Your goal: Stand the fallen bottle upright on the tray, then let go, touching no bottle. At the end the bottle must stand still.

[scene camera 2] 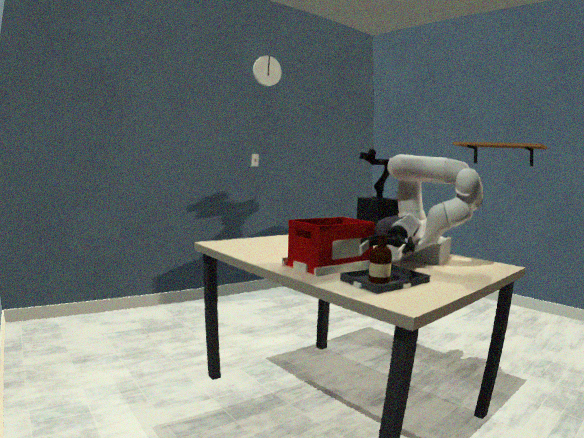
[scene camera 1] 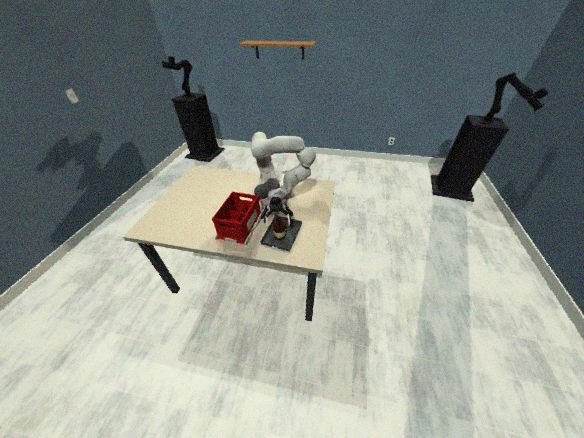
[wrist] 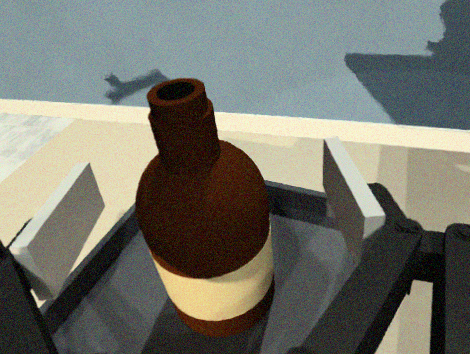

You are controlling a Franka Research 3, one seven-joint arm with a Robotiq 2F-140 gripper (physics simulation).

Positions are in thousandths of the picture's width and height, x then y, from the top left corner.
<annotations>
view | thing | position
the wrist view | gripper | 441, 490
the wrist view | brown bottle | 429, 575
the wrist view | dark tray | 663, 736
</annotations>
